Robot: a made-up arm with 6 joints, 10 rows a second.
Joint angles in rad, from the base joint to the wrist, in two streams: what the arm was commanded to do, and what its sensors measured. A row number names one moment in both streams.
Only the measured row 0 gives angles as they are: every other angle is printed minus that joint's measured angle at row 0.
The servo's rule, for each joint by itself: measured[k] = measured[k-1] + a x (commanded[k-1-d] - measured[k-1]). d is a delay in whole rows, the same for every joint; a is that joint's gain. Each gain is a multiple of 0.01, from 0.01 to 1. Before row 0 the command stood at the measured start. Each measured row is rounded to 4 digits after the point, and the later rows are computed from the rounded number. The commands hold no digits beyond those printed.
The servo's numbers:
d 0
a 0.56 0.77 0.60 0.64 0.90 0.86
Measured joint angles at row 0:
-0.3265 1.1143 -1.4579 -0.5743 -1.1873 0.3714
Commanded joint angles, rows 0 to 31:
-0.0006 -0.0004 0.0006 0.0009 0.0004 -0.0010
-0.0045 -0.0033 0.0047 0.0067 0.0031 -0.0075
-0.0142 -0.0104 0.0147 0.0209 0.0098 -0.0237
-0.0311 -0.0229 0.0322 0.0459 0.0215 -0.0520
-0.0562 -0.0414 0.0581 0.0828 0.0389 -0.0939
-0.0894 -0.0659 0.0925 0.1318 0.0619 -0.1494
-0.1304 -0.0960 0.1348 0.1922 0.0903 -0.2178
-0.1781 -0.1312 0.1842 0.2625 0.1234 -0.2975
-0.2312 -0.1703 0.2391 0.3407 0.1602 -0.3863
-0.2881 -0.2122 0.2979 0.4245 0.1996 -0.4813
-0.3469 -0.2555 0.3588 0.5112 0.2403 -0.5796
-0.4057 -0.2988 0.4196 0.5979 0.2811 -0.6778
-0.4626 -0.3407 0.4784 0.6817 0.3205 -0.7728
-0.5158 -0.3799 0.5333 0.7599 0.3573 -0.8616
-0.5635 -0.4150 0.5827 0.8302 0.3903 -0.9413
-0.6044 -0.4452 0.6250 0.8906 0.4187 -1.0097
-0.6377 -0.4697 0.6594 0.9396 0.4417 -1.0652
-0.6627 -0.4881 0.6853 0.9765 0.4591 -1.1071
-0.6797 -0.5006 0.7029 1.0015 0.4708 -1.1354
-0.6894 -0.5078 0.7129 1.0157 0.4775 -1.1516
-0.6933 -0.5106 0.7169 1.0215 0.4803 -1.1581
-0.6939 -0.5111 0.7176 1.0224 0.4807 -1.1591
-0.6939 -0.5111 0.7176 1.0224 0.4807 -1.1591
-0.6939 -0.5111 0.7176 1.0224 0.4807 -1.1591
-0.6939 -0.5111 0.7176 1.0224 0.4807 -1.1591
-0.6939 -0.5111 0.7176 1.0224 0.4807 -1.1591
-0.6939 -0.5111 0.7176 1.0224 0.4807 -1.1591
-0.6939 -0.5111 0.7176 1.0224 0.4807 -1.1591
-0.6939 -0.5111 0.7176 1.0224 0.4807 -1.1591
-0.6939 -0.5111 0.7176 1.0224 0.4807 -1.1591
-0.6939 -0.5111 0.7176 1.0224 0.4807 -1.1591
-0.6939 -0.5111 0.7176 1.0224 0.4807 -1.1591
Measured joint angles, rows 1 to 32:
-0.0003 -0.0003 0.0004 0.0006 0.0004 -0.0009
-0.0027 -0.0026 0.0030 0.0045 0.0028 -0.0066
-0.0091 -0.0086 0.0100 0.0150 0.0091 -0.0213
-0.0214 -0.0196 0.0233 0.0348 0.0203 -0.0477
-0.0409 -0.0364 0.0442 0.0655 0.0370 -0.0874
-0.0681 -0.0591 0.0732 0.1079 0.0594 -0.1407
-0.1030 -0.0875 0.1102 0.1619 0.0872 -0.2070
-0.1451 -0.1211 0.1546 0.2263 0.1198 -0.2848
-0.1933 -0.1590 0.2053 0.2995 0.1562 -0.3721
-0.2464 -0.2000 0.2609 0.3795 0.1953 -0.4660
-0.3027 -0.2427 0.3196 0.4638 0.2358 -0.5637
-0.3604 -0.2859 0.3796 0.5496 0.2766 -0.6618
-0.4176 -0.3281 0.4389 0.6341 0.3161 -0.7573
-0.4726 -0.3680 0.4955 0.7146 0.3532 -0.8470
-0.5235 -0.4042 0.5478 0.7886 0.3866 -0.9281
-0.5688 -0.4358 0.5941 0.8539 0.4155 -0.9983
-0.6074 -0.4619 0.6333 0.9087 0.4391 -1.0558
-0.6384 -0.4821 0.6645 0.9521 0.4571 -1.0999
-0.6615 -0.4963 0.6875 0.9837 0.4694 -1.1304
-0.6771 -0.5052 0.7027 1.0042 0.4767 -1.1486
-0.6862 -0.5094 0.7112 1.0153 0.4799 -1.1568
-0.6905 -0.5107 0.7150 1.0198 0.4806 -1.1588
-0.6924 -0.5110 0.7166 1.0215 0.4807 -1.1591
-0.6932 -0.5111 0.7172 1.0221 0.4807 -1.1591
-0.6936 -0.5111 0.7174 1.0223 0.4807 -1.1591
-0.6938 -0.5111 0.7175 1.0224 0.4807 -1.1591
-0.6939 -0.5111 0.7176 1.0224 0.4807 -1.1591
-0.6939 -0.5111 0.7176 1.0224 0.4807 -1.1591
-0.6939 -0.5111 0.7176 1.0224 0.4807 -1.1591
-0.6939 -0.5111 0.7176 1.0224 0.4807 -1.1591
-0.6939 -0.5111 0.7176 1.0224 0.4807 -1.1591
-0.6939 -0.5111 0.7176 1.0224 0.4807 -1.1591

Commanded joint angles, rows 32 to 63:
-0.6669 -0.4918 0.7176 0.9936 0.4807 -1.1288
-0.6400 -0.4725 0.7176 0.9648 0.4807 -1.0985
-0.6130 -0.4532 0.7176 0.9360 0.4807 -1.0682
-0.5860 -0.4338 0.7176 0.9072 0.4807 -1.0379
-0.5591 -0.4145 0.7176 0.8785 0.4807 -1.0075
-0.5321 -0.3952 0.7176 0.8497 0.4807 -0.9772
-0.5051 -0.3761 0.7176 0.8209 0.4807 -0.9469
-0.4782 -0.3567 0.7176 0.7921 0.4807 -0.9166
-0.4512 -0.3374 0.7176 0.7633 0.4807 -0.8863
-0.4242 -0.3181 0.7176 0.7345 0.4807 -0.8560
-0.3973 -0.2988 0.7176 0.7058 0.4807 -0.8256
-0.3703 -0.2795 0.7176 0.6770 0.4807 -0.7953
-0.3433 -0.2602 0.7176 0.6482 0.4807 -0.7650
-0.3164 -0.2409 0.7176 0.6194 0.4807 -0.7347
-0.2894 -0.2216 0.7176 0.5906 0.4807 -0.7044
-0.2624 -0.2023 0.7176 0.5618 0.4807 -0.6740
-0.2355 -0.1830 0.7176 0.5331 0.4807 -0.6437
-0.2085 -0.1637 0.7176 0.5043 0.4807 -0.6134
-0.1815 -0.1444 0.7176 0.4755 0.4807 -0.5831
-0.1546 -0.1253 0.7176 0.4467 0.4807 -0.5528
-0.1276 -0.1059 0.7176 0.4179 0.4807 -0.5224
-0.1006 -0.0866 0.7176 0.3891 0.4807 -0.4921
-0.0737 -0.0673 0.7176 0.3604 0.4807 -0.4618
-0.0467 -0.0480 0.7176 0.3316 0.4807 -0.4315
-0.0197 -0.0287 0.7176 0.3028 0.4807 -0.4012
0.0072 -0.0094 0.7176 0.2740 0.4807 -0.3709
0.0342 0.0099 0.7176 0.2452 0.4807 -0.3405
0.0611 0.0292 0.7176 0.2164 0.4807 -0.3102
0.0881 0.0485 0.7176 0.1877 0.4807 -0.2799
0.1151 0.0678 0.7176 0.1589 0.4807 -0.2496
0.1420 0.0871 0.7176 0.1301 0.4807 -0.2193
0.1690 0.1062 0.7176 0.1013 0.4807 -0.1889
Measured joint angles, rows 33 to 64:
-0.6788 -0.4962 0.7176 1.0040 0.4807 -1.1330
-0.6571 -0.4780 0.7176 0.9789 0.4807 -1.1033
-0.6324 -0.4589 0.7176 0.9514 0.4807 -1.0731
-0.6064 -0.4396 0.7176 0.9231 0.4807 -1.0428
-0.5799 -0.4203 0.7176 0.8946 0.4807 -1.0124
-0.5531 -0.4010 0.7176 0.8659 0.4807 -0.9821
-0.5262 -0.3818 0.7176 0.8371 0.4807 -0.9518
-0.4993 -0.3625 0.7176 0.8083 0.4807 -0.9215
-0.4724 -0.3432 0.7176 0.7795 0.4807 -0.8912
-0.4454 -0.3239 0.7176 0.7507 0.4807 -0.8609
-0.4185 -0.3046 0.7176 0.7220 0.4807 -0.8305
-0.3915 -0.2853 0.7176 0.6932 0.4807 -0.8002
-0.3645 -0.2660 0.7176 0.6644 0.4807 -0.7699
-0.3376 -0.2467 0.7176 0.6356 0.4807 -0.7396
-0.3106 -0.2274 0.7176 0.6068 0.4807 -0.7093
-0.2836 -0.2081 0.7176 0.5780 0.4807 -0.6789
-0.2567 -0.1888 0.7176 0.5493 0.4807 -0.6486
-0.2297 -0.1695 0.7176 0.5205 0.4807 -0.6183
-0.2027 -0.1502 0.7176 0.4917 0.4807 -0.5880
-0.1758 -0.1310 0.7176 0.4629 0.4807 -0.5577
-0.1488 -0.1117 0.7176 0.4341 0.4807 -0.5273
-0.1218 -0.0924 0.7176 0.4053 0.4807 -0.4970
-0.0949 -0.0731 0.7176 0.3766 0.4807 -0.4667
-0.0679 -0.0538 0.7176 0.3478 0.4807 -0.4364
-0.0409 -0.0345 0.7176 0.3190 0.4807 -0.4061
-0.0140 -0.0152 0.7176 0.2902 0.4807 -0.3758
0.0130 0.0041 0.7176 0.2614 0.4807 -0.3454
0.0399 0.0234 0.7176 0.2326 0.4807 -0.3151
0.0669 0.0427 0.7176 0.2039 0.4807 -0.2848
0.0939 0.0620 0.7176 0.1751 0.4807 -0.2545
0.1208 0.0813 0.7176 0.1463 0.4807 -0.2242
0.1478 0.1005 0.7176 0.1175 0.4807 -0.1938

